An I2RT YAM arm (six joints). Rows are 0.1 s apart.
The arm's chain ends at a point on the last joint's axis. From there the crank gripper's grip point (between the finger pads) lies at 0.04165 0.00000 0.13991 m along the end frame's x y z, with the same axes.
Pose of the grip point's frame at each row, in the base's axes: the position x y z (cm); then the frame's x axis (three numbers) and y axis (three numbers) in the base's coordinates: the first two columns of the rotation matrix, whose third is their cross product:
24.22 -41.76 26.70 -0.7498 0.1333 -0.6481 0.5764 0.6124 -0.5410
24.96 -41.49 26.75 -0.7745 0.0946 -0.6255 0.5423 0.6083 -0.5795
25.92 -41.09 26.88 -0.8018 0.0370 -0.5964 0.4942 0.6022 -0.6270
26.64 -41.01 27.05 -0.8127 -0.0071 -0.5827 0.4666 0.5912 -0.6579
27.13 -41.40 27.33 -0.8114 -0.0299 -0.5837 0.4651 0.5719 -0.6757
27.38 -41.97 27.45 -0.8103 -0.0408 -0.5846 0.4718 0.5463 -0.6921
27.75 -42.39 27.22 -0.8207 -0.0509 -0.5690 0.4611 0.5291 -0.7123
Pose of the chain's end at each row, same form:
22.80 -31.41 36.90 -0.7498 0.1333 -0.6481 0.5764 0.6124 -0.5410
23.63 -30.86 36.66 -0.7745 0.0946 -0.6255 0.5423 0.6083 -0.5795
24.56 -30.09 36.38 -0.8018 0.0370 -0.5964 0.4942 0.6022 -0.6270
25.14 -29.70 36.15 -0.8127 -0.0071 -0.5827 0.4666 0.5912 -0.6579
25.56 -29.81 36.06 -0.8114 -0.0299 -0.5837 0.4651 0.5719 -0.6757
25.89 -30.09 35.81 -0.8103 -0.0408 -0.5846 0.4718 0.5463 -0.6921
26.45 -30.33 35.34 -0.8207 -0.0509 -0.5690 0.4611 0.5291 -0.7123

